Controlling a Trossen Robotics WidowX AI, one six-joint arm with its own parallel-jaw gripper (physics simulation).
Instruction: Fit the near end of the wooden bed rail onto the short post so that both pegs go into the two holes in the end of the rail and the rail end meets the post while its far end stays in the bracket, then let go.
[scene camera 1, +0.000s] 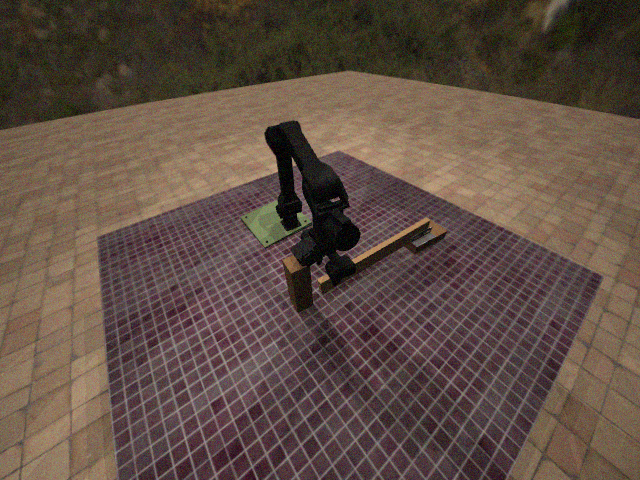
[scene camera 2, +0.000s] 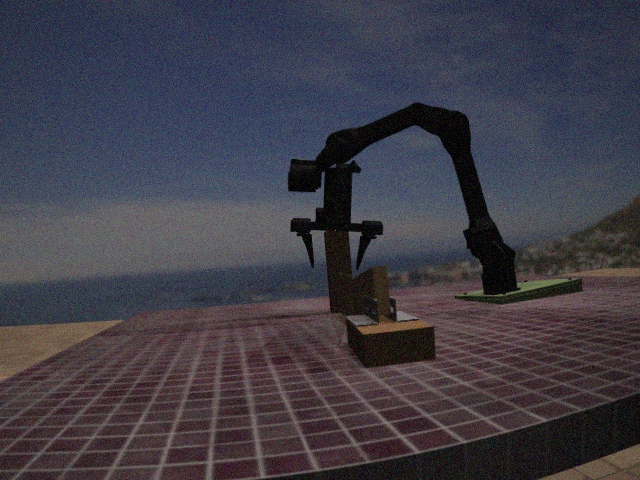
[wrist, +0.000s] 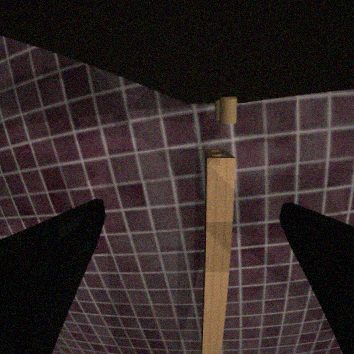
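Where they show: gripper, fingertip midpoint: (scene camera 1: 326, 274) (scene camera 2: 335, 268) (wrist: 194, 209); arm's base, link origin: (scene camera 1: 290, 223) (scene camera 2: 501, 292).
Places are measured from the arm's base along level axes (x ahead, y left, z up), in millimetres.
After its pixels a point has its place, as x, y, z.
The wooden rail (scene camera 1: 385, 251) {339, 181, 41} (scene camera 2: 381, 291) {330, 377, 57} (wrist: 219, 240) {330, -5, 49} has its far end between the metal plates of the bracket (scene camera 1: 430, 238) (scene camera 2: 392, 343). Its near end stands apart from the short upright post (scene camera 1: 299, 288) (scene camera 2: 338, 294), with a gap between them. In the wrist view the pegs (wrist: 228, 110) {331, -92, 74} stick out from a dark face beyond the rail end, slightly to the right of it; one peg partly covers the other. The holes in the rail end are not clear. My gripper (scene camera 2: 334, 267) {347, -46, 82} (wrist: 194, 209) {347, -46, 82} is open and empty, pointing down above the rail near the post, with the rail between its fingers in the wrist view, right of centre.
The arm's base stands on a green plate (scene camera 1: 263, 227) {-38, -102, -1} (scene camera 2: 542, 289) {-65, 65, 1} beside the rail and post. A purple tiled mat (scene camera 1: 248, 361) {410, -312, -16} (scene camera 2: 232, 403) {497, 555, -16} lies under everything, with paving (scene camera 1: 41, 335) around it. The arm's wrist hangs close over the post top in scene camera 1.
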